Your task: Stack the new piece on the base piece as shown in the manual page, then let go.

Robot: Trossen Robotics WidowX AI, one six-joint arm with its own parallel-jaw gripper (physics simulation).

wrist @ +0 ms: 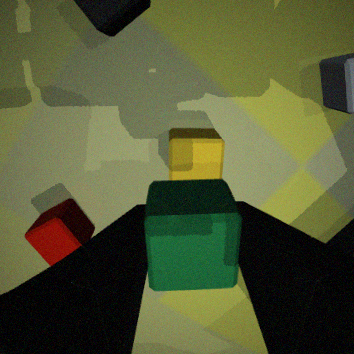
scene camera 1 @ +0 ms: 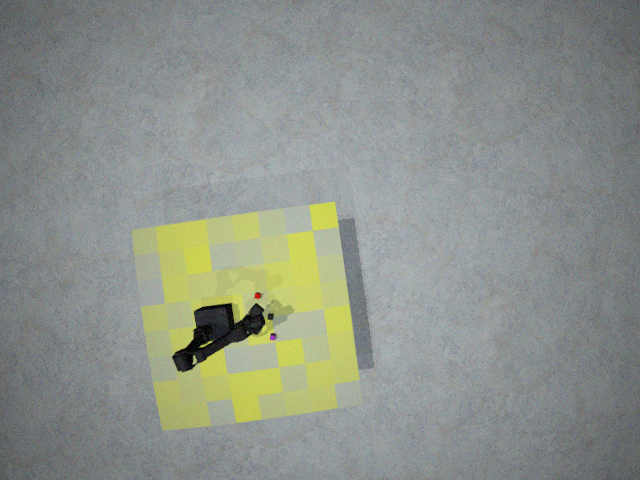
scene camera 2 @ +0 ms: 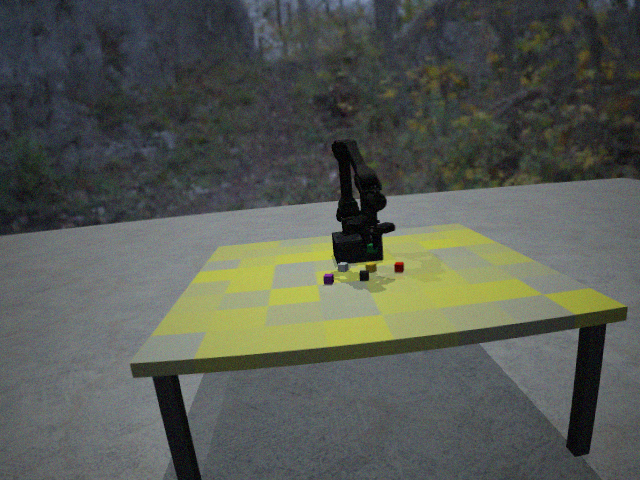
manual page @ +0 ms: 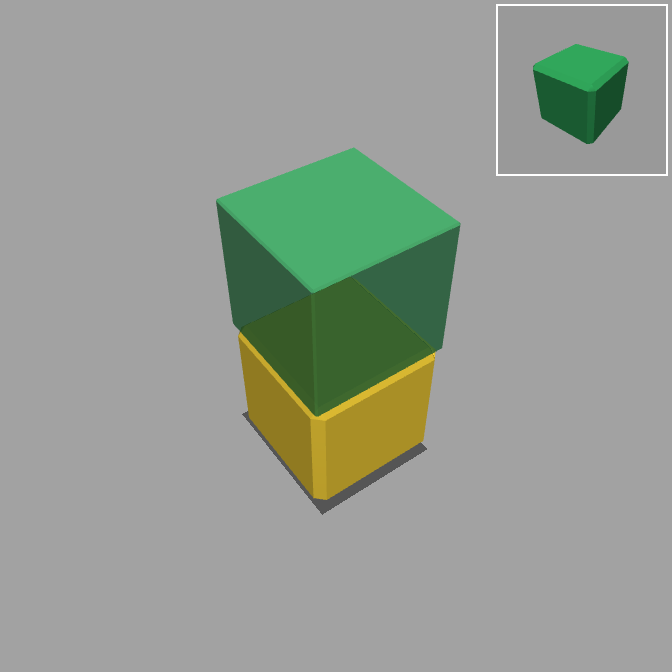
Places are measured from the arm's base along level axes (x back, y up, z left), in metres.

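Where they show: gripper, between the fingertips: (wrist: pixel 189 214) (scene camera 1: pixel 252 315) (scene camera 2: pixel 371 249); arm's base, origin of its link: (scene camera 1: pixel 206 329) (scene camera 2: pixel 349 233).
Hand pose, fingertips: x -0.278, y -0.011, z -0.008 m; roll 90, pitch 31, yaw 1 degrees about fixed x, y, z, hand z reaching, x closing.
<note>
Each offset is from my fingertips to the centre of the thing. Level surfaces: height alone.
My gripper (wrist: pixel 189 214) is shut on a green cube @(dx +0.003, dy +0.002, dz +0.006 m) (wrist: pixel 194 252) (scene camera 2: pixel 370 248) and holds it level above the table. A yellow cube @(dx +0.007, dy -0.071, dz -0.002 m) (wrist: pixel 196 159) (scene camera 2: pixel 371 267) sits on the table; in the wrist view it shows just beyond the green cube, which hides its near part. In scene camera 2 the green cube is above the yellow cube, with a gap between them. In scene camera 1 the arm hides the green and yellow cubes. Which piece is the base cannot be told from these frames.
A red cube @(dx -0.045, dy -0.071, dz +0.088 m) (scene camera 1: pixel 257 295) (scene camera 2: pixel 399 267) (wrist: pixel 57 237), a black cube @(dx -0.076, dy -0.071, dz -0.059 m) (scene camera 1: pixel 270 316) (scene camera 2: pixel 364 275) (wrist: pixel 112 15), a purple cube @(dx -0.048, dy -0.071, dz -0.180 m) (scene camera 1: pixel 273 336) (scene camera 2: pixel 328 279) and a light grey cube @(dx +0.068, dy -0.071, dz -0.092 m) (scene camera 2: pixel 343 267) (wrist: pixel 340 84) stand around the yellow cube on the checkered table @(dy -0.086 m) (scene camera 1: pixel 305 258) (scene camera 2: pixel 413 320).
</note>
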